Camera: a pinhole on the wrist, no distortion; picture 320 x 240 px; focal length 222.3 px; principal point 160.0 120.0 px. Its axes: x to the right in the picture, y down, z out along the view. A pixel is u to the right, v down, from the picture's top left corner.
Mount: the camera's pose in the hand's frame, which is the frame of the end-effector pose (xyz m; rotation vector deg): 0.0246 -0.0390 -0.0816 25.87 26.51 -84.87
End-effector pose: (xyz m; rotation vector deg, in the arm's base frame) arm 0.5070 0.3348 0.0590 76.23 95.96 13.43
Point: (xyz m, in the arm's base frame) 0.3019 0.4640 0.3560
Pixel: behind the camera
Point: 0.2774 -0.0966 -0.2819
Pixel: 282.3 15.7
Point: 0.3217 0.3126 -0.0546
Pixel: outside the picture
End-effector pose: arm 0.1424 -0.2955 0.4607 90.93 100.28 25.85
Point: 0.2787 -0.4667 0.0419
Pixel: 104.5 86.5
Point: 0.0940 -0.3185 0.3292
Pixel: 153.7 100.7
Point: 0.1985 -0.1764 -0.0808
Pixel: 149.5 214.7
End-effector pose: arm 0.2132 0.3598 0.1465 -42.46 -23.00 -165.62
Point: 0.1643 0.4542 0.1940
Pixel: 114.7 176.7
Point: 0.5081 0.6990 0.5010
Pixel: 77.7 70.4
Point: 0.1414 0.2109 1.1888
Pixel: outside the picture
